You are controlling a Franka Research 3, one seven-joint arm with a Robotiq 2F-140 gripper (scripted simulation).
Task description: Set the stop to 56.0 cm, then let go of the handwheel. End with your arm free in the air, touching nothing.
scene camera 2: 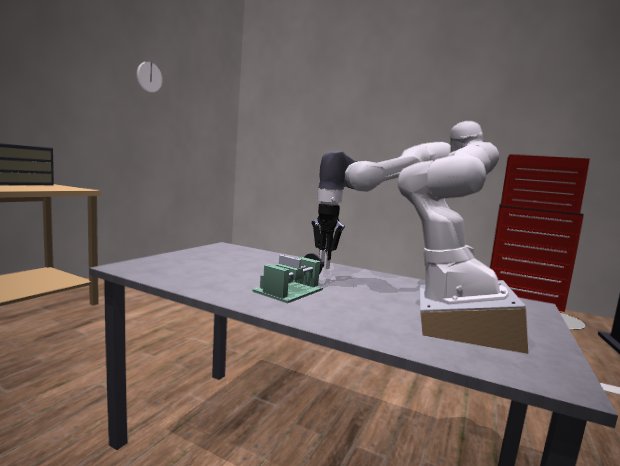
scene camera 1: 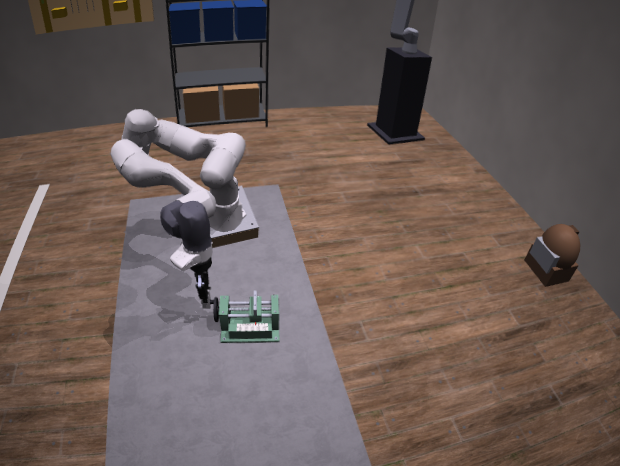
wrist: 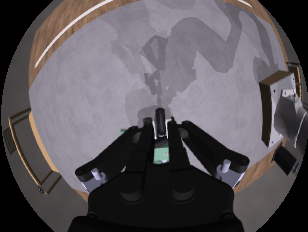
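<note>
You can see the gripper (scene camera 2: 324,268), and the wrist view has the gripper too, at (wrist: 160,115).
</note>
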